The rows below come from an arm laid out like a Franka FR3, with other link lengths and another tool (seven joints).
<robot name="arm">
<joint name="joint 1" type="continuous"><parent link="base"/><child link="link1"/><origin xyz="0 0 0.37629" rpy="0 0 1.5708"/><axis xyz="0 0 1"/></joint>
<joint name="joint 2" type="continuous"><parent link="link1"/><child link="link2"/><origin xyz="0 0 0" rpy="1.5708 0 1.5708"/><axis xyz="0 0 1"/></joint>
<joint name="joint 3" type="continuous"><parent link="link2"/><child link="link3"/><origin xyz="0 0.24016 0" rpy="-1.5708 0 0"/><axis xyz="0 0 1"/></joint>
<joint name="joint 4" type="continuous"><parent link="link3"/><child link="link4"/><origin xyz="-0.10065 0 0" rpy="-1.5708 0 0"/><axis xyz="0 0 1"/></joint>
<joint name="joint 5" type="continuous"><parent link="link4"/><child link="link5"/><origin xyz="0.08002 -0.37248 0" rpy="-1.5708 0 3.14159"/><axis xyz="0 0 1"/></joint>
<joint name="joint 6" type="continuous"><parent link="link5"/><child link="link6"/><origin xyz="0 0 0" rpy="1.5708 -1.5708 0"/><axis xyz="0 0 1"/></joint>
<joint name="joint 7" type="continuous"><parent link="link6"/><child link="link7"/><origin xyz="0 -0.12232 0" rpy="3.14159 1.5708 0"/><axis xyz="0 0 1"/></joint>
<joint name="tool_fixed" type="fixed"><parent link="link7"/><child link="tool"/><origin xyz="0.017 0.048 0.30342" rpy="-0.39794 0 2.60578"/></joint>
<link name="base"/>
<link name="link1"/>
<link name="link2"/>
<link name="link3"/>
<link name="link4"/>
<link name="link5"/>
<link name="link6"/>
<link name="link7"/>
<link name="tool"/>
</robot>
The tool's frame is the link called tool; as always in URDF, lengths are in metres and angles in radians. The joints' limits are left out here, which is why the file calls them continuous.
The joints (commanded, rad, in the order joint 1, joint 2, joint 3, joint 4, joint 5, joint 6, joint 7), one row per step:
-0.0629, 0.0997, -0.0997, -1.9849, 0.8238, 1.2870, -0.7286
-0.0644, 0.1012, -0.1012, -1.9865, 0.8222, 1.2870, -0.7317
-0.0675, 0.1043, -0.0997, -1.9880, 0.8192, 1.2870, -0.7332
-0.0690, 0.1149, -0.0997, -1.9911, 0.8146, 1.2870, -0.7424
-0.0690, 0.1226, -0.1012, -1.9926, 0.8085, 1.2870, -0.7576
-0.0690, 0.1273, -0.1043, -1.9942, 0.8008, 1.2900, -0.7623
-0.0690, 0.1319, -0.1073, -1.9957, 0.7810, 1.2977, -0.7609
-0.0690, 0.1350, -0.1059, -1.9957, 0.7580, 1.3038, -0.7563
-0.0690, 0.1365, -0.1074, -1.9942, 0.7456, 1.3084, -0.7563
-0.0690, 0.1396, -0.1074, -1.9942, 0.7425, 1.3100, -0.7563
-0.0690, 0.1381, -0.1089, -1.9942, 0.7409, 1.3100, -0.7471
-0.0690, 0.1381, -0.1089, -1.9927, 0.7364, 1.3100, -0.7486
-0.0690, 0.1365, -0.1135, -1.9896, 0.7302, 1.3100, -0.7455
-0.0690, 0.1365, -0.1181, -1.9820, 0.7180, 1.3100, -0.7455
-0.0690, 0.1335, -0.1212, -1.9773, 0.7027, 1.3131, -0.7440
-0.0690, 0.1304, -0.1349, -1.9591, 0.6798, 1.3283, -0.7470
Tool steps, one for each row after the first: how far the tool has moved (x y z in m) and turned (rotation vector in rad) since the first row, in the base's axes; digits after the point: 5 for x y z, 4 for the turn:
-0.00036, -0.00160, -0.00148, 0.0002, 0.0009, -0.0009
-0.00130, -0.00277, -0.00400, -0.0011, 0.0047, -0.0003
-0.00390, -0.00395, -0.01055, 0.0004, 0.0119, 0.0044
-0.00620, -0.00542, -0.01533, 0.0027, 0.0101, 0.0126
-0.00716, -0.00836, -0.02003, -0.0029, 0.0121, 0.0137
-0.00874, -0.01393, -0.02827, -0.0237, 0.0175, 0.0158
-0.01146, -0.01806, -0.03576, -0.0476, 0.0238, 0.0236
-0.01167, -0.02161, -0.03935, -0.0606, 0.0228, 0.0259
-0.01212, -0.02232, -0.04164, -0.0637, 0.0253, 0.0267
-0.01175, -0.02349, -0.04175, -0.0696, 0.0311, 0.0218
-0.01204, -0.02441, -0.04220, -0.0729, 0.0292, 0.0248
-0.01101, -0.02804, -0.04213, -0.0809, 0.0280, 0.0219
-0.00974, -0.03307, -0.04258, -0.0932, 0.0227, 0.0235
-0.00890, -0.03822, -0.04355, -0.1098, 0.0167, 0.0255
0.00041, -0.05220, -0.04337, -0.1407, -0.0120, 0.0153

